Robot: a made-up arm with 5 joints. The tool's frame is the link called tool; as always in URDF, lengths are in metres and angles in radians.
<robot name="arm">
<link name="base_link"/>
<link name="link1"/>
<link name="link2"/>
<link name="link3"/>
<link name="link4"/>
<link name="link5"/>
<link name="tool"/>
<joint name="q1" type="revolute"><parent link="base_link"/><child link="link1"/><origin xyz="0 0 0.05" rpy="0 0 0"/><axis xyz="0 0 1"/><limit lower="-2.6" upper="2.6" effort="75" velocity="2.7"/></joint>
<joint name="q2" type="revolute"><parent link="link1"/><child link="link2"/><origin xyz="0.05 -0.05 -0.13" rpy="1.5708 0 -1.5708"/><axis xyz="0 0 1"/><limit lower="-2.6" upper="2.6" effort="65" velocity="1"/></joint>
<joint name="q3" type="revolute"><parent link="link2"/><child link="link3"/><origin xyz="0.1 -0.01 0.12" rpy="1.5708 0 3.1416"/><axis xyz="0 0 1"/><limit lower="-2.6" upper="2.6" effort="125" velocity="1.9"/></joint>
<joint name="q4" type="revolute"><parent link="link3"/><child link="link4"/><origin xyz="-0.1 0.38 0.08" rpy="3.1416 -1.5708 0"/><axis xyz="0 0 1"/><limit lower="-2.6" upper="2.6" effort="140" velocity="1.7"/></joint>
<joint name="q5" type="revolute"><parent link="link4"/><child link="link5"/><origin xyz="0 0.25 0.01" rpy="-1.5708 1.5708 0"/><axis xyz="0 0 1"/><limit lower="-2.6" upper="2.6" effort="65" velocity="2.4"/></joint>
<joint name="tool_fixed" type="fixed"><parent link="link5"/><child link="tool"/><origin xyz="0.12 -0.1 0.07" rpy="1.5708 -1.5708 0"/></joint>
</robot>
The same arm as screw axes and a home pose.
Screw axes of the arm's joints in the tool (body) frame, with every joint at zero. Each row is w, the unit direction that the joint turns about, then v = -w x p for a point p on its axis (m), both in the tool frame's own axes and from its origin. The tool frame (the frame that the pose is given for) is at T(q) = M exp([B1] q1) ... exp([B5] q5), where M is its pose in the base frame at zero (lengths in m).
B1 = (-0.000004, 0.000004, 1, 0.3600, -0.1300, 0.0000)
B2 = (-1, 0.000007, -0.000004, 0.0000, 0.1700, 0.3100)
B3 = (-0.000004, 0.000004, 1, 0.2100, -0.0600, 0.0000)
B4 = (0.000007, 1, -0.000004, 0.1000, 0.0000, -0.3200)
B5 = (1, -0.000007, 0.000004, 0.0000, -0.1000, -0.1200)
M: xyz -0.1300 -0.3600 0.0900 (m) rpy 0.00 0.00 0.00 (deg, as in URDF)
Joint limits (deg, base to tool): -148.97..148.97 -148.97..148.97 -148.97..148.97 -148.97..148.97 -148.97..148.97

